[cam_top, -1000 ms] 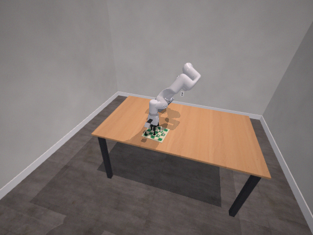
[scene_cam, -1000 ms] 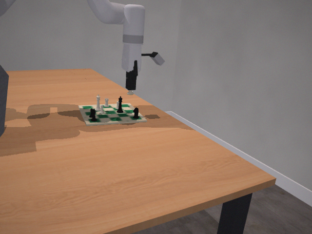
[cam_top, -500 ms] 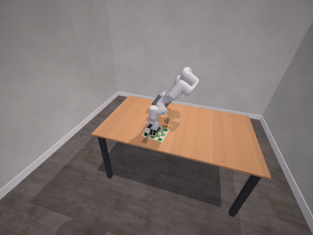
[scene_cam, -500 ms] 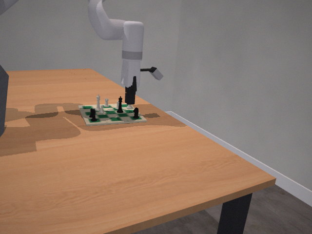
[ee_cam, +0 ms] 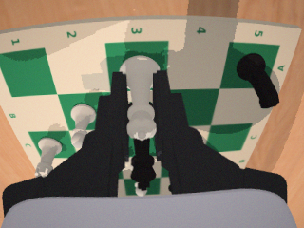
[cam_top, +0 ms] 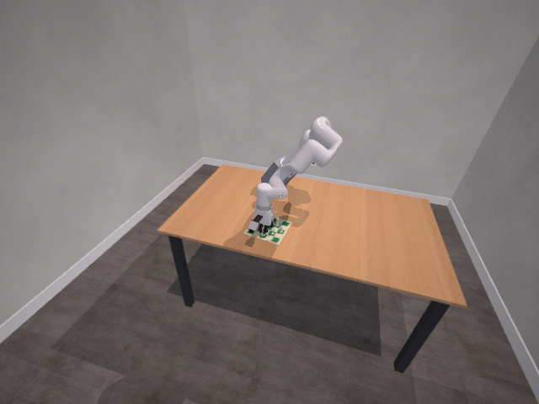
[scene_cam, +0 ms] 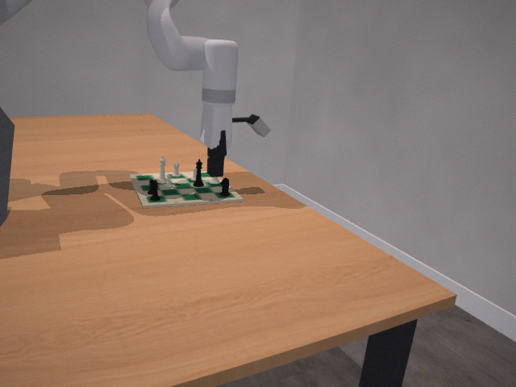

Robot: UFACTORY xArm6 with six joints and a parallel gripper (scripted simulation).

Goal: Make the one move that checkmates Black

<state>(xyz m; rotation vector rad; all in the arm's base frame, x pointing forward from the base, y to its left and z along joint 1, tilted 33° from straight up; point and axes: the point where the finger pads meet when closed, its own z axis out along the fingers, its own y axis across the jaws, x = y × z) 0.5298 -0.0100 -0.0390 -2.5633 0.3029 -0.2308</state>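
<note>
The black king is 4 cm behind my hand, 1 cm to the left of it and 1 cm below it. The rest, counted from my hand: tall white piece 11 cm behind, 6 cm to the left, 1 cm below; then chessboard 7 cm behind, 1 cm to the left, 5 cm below.
</note>
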